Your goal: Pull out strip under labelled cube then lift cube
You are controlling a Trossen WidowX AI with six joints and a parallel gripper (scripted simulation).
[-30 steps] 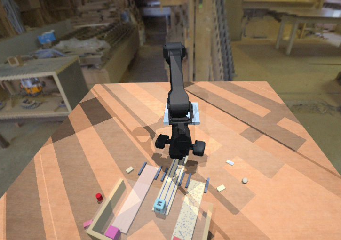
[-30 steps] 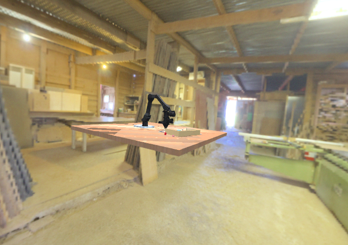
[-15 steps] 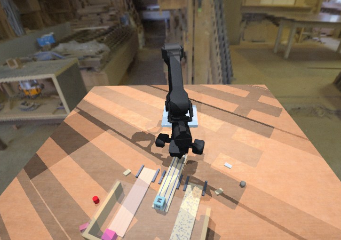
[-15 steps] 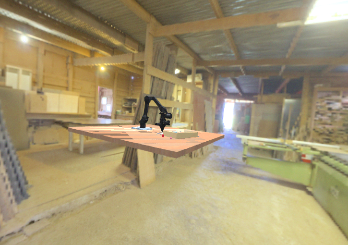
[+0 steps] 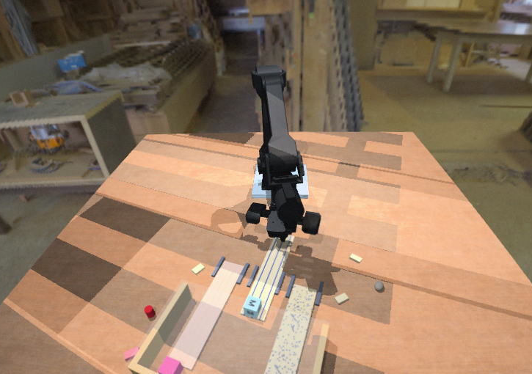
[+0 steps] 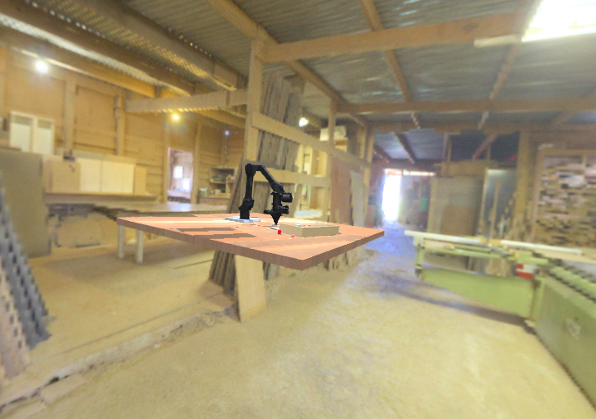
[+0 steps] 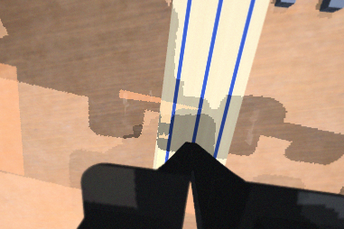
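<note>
My gripper tip is now 100 mm short of the striped strip and 30 mm to the left of it. From my gripper tip the other things lie so: cube 210 mm ahead, 70 mm to the right, 20 mm above.
</note>
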